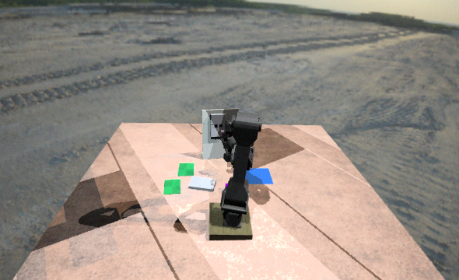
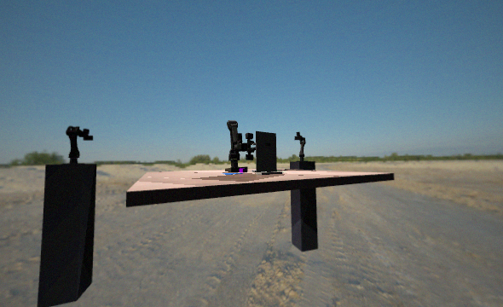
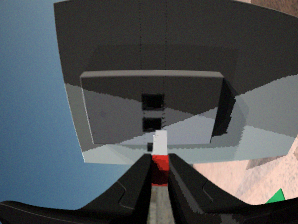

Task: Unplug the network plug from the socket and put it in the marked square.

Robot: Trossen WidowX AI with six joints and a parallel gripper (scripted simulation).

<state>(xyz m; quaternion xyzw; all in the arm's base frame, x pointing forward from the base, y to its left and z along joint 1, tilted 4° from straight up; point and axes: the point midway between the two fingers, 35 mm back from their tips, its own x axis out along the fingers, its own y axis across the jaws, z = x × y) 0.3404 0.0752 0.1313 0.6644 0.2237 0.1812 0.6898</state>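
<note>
The grey upright panel is 8 cm ahead of my gripper tip, 3 cm to the left of it and 6 cm below it. The rest, counted from my gripper tip: network plug: 17 cm behind, 6 cm to the right, 17 cm below.
</note>
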